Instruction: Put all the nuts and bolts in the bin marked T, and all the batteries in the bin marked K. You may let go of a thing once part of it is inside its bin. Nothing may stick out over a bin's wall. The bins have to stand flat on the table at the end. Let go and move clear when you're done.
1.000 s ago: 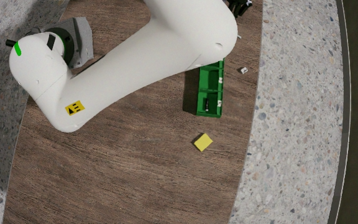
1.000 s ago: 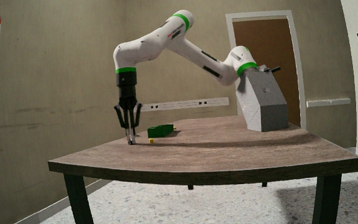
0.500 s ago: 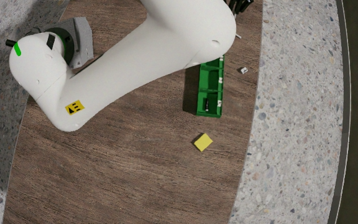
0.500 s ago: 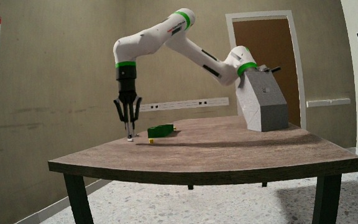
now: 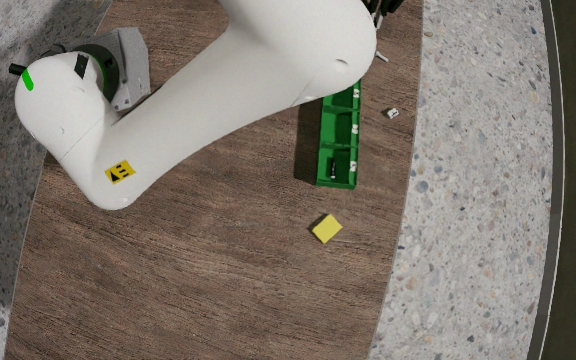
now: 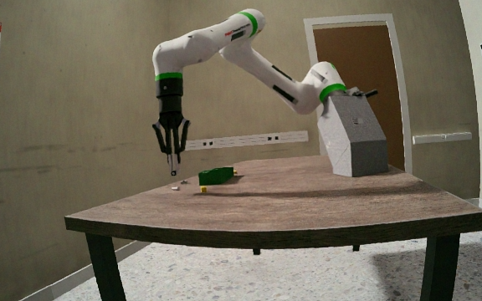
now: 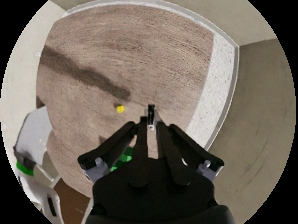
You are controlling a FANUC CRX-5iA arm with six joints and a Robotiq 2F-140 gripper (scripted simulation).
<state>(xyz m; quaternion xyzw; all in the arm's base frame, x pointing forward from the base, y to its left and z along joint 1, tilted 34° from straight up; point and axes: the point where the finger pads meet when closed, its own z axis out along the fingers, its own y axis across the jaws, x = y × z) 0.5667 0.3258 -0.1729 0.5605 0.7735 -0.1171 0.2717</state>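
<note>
Right now the pale bolt is 3 cm ahead of my hand, 6 cm to the right of it and 9 cm below it. Also, from my hand: yellow cube (8 cm behind, 3 cm to the right, 9 cm below); green bins (3 cm behind, 29 cm to the right, 7 cm below); white nut (9 cm ahead, 21 cm to the right, 9 cm below).
</note>
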